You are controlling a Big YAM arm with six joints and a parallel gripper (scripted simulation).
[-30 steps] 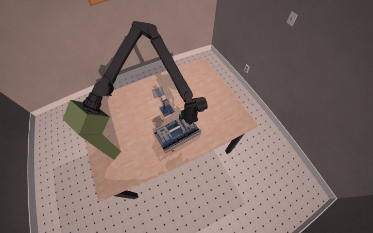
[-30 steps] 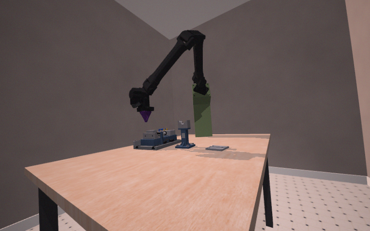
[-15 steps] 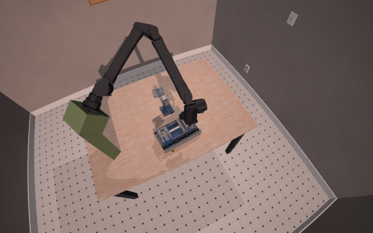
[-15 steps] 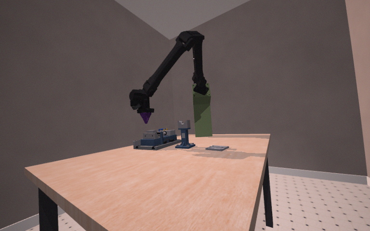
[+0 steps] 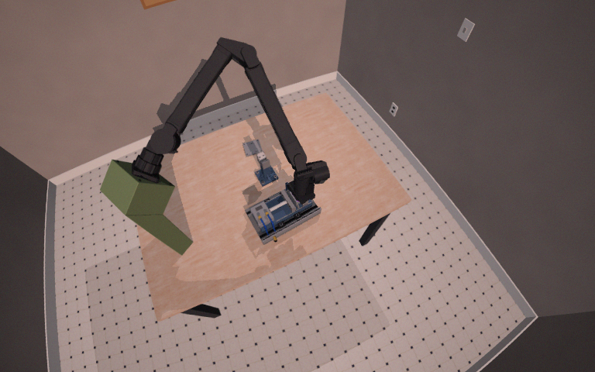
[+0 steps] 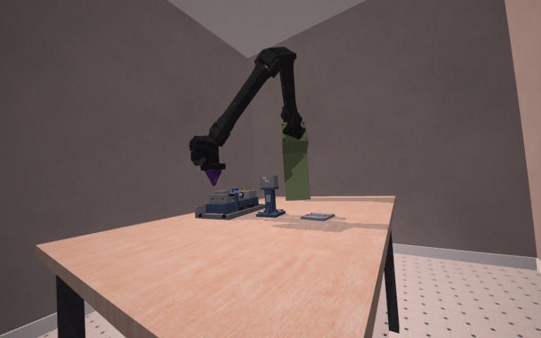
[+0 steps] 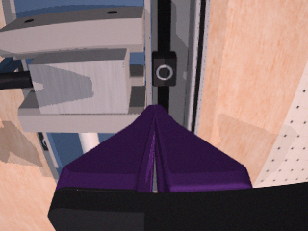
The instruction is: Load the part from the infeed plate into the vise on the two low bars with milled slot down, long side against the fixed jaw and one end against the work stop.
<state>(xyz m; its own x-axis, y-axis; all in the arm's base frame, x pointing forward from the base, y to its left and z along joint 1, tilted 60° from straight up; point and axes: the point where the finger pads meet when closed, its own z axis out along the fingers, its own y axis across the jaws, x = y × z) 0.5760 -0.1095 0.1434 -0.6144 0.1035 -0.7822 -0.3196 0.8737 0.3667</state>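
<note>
The part lies 20 mm behind my hand, 40 mm to the left of it and 50 mm below it. Round my hand: fixed jaw 60 mm to the left, 60 mm below; then work stop rod 50 mm behind, 90 mm to the left, 50 mm below; then moving jaw 60 mm behind, 30 mm to the left, 60 mm below.
</note>
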